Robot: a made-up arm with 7 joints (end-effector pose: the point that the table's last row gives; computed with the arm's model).
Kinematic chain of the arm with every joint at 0, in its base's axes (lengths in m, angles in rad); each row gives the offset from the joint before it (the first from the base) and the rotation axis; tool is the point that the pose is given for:
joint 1: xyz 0 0.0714 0 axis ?
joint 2: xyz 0 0.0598 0 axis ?
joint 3: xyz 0 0 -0.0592 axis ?
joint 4: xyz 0 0 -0.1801 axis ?
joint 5: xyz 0 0 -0.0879 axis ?
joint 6: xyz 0 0 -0.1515 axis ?
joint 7: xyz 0 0 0 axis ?
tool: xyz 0 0 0
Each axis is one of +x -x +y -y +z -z.
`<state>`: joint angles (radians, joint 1 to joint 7).
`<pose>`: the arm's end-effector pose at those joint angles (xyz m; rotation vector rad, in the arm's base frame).
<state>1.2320 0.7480 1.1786 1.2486 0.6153 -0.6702 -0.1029</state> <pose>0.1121 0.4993 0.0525 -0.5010 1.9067 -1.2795</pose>
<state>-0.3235 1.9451 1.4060 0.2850 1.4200 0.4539 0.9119</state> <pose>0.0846 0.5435 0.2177 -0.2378 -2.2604 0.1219</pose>
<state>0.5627 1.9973 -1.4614 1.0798 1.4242 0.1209 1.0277</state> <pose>0.0437 0.5386 -0.0261 -0.0852 -0.4704 -0.0591</pose>
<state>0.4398 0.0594 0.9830 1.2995 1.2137 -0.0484 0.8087</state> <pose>0.2398 0.3408 -0.2093 -0.7533 -2.6365 1.0000</pose>
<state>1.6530 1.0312 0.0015 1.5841 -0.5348 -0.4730 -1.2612</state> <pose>0.1009 0.3340 0.2485 -1.0339 1.4796 -0.6796</pose>
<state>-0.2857 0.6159 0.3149 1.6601 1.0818 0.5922 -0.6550</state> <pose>0.1794 0.3174 -0.1937 0.3062 -0.7986 0.6877</pose>
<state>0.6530 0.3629 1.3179 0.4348 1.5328 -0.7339 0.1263</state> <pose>0.2582 0.3845 -0.2961 -0.1397 1.2895 -2.5650</pose>
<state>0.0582 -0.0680 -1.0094 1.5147 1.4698 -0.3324 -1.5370</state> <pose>0.1409 -0.0878 -0.2306 -0.0514 -0.1361 0.8907</pose>
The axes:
joint 1: -y
joint 2: +x
joint 3: +z
joint 4: -y
joint 5: +z
joint 6: +y
joint 7: -x

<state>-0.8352 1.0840 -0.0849 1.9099 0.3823 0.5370 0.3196</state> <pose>0.0830 0.2634 -0.2283 -0.1337 -0.2682 -0.7781</pose>
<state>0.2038 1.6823 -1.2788 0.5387 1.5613 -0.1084 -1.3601</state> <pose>0.0483 0.5863 -0.0588 2.4518 -0.3859 0.6079</pose>
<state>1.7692 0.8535 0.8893 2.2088 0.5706 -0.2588 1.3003</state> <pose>-0.0719 0.3023 0.1091 -1.5494 1.6111 0.8491</pose>
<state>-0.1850 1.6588 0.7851 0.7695 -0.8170 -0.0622 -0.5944</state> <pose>0.1440 0.5305 0.1291 2.6243 -0.6326 -0.7193</pose>
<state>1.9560 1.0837 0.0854 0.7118 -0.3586 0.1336 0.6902</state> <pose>0.1130 0.5091 0.2139 0.9730 -1.9911 0.1486</pose>
